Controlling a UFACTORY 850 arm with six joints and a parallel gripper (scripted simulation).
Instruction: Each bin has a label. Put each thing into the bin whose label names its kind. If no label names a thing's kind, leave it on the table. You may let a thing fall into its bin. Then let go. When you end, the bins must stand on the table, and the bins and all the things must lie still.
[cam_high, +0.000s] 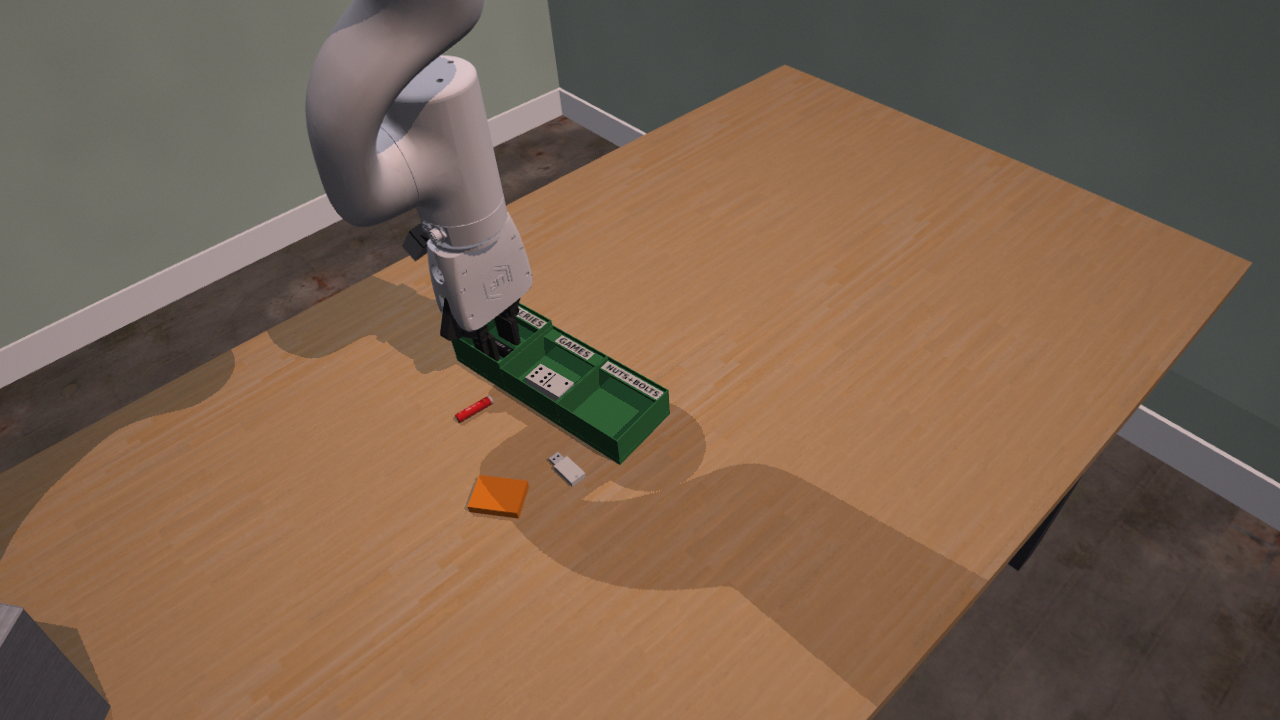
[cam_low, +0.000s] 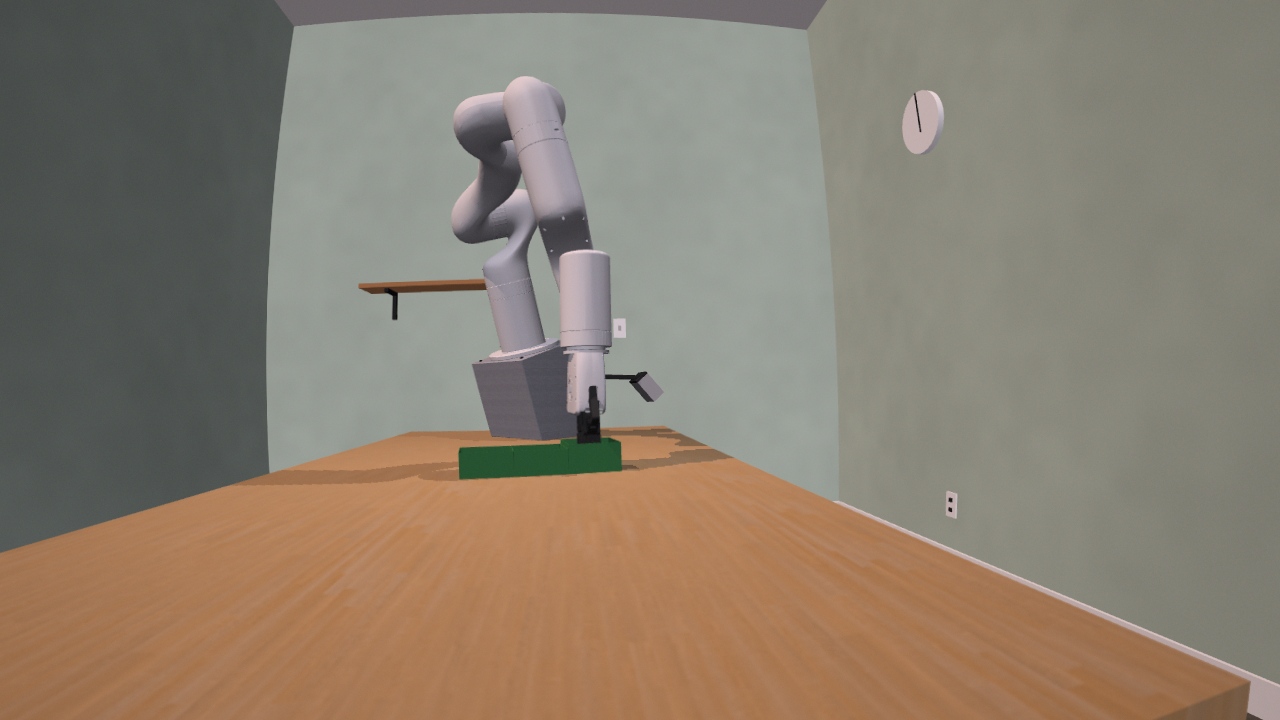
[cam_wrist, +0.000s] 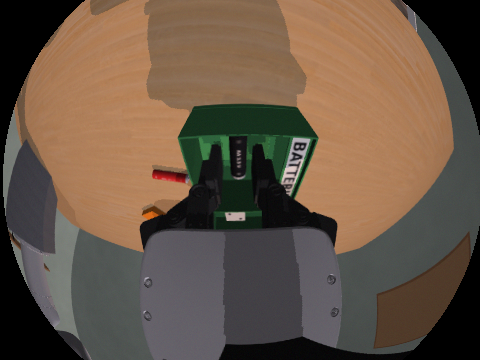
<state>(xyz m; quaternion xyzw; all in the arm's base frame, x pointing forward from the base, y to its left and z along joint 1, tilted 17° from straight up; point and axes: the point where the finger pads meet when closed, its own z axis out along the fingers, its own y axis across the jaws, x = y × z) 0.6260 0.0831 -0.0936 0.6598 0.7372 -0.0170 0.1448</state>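
The black battery lies 2 cm below my hand. Also, from my hand: red battery: 7 cm behind, 4 cm to the right, 3 cm below; then white USB stick: 6 cm behind, 17 cm to the right, 3 cm below; then green bin row: 2 cm ahead, 8 cm to the right, 1 cm below.
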